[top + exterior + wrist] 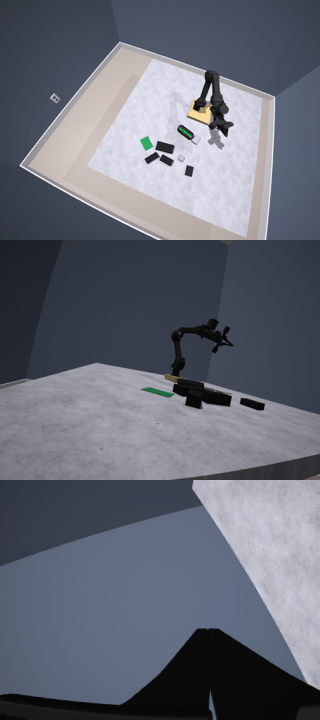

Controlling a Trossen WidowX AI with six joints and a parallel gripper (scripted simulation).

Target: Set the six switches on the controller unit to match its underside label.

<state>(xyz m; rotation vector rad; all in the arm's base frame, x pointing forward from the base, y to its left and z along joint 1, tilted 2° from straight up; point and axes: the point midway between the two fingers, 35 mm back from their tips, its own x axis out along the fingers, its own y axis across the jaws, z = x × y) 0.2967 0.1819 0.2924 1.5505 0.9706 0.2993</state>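
Right now the light grey block is 2 cm behind my gripper tip, 13 cm to the right of it and 30 cm below it. The rest, counted from my gripper tip: small grey cube (18 cm ahead, 19 cm to the right, 30 cm below); then flat green plate (18 cm ahead, 51 cm to the right, 31 cm below).
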